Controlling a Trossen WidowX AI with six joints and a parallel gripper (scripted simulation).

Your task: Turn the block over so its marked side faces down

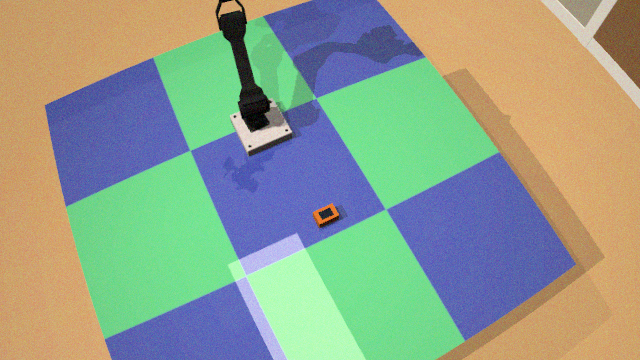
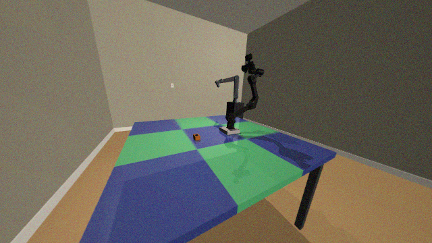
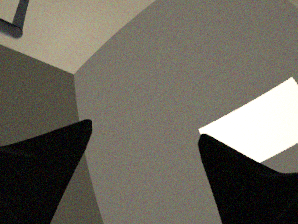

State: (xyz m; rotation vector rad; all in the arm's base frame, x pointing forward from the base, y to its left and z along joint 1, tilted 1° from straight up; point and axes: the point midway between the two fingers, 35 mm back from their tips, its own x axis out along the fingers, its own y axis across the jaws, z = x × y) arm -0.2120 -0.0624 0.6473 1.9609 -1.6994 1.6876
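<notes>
My gripper tip is 680 mm above the orange block, 590 mm short of it and 130 mm to the right of it.
</notes>
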